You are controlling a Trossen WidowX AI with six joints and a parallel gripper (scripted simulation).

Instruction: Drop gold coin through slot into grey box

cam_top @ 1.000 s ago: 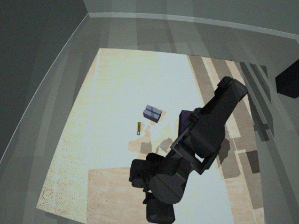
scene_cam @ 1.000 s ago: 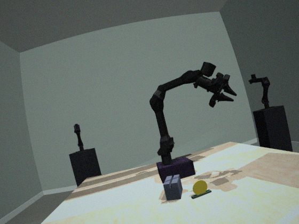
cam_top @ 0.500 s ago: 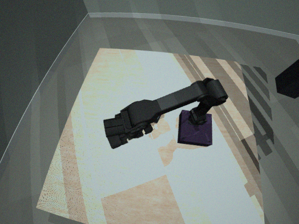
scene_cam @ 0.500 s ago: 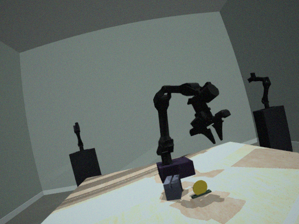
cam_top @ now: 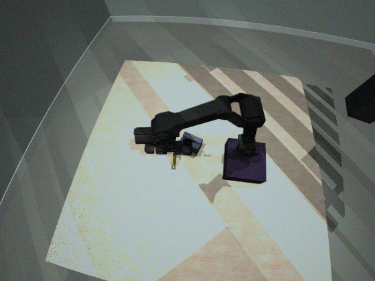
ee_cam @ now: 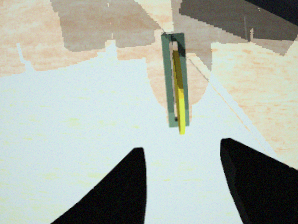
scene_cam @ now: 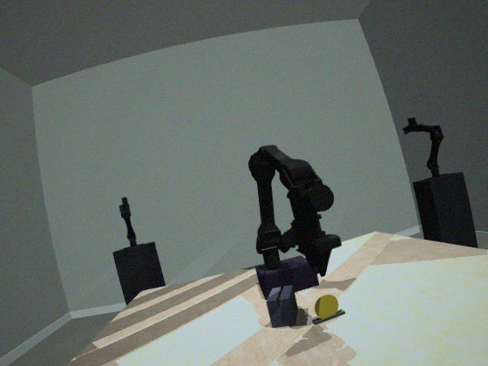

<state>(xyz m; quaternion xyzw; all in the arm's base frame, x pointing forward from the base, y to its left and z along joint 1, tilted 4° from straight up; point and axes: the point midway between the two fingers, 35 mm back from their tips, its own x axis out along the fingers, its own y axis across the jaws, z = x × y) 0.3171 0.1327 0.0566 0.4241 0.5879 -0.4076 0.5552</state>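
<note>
The gold coin lies 9 cm below my gripper tip.
</note>
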